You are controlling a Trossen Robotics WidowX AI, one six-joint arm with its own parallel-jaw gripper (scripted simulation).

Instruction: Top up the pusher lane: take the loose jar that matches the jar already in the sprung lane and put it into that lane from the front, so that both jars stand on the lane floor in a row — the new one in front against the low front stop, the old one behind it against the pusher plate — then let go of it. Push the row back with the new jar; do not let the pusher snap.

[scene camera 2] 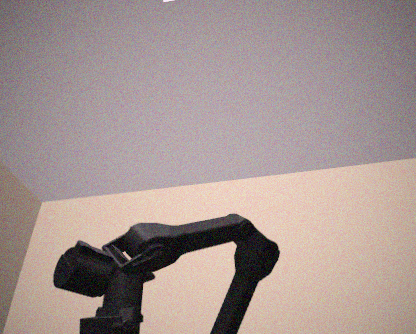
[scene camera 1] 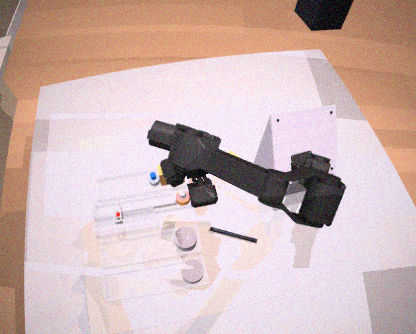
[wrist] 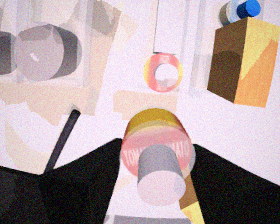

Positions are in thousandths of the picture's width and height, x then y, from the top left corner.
Note:
I see my gripper (scene camera 1: 472, 552) and a sprung lane (scene camera 1: 347, 657).
My gripper is seen too in the wrist view (wrist: 559, 663).

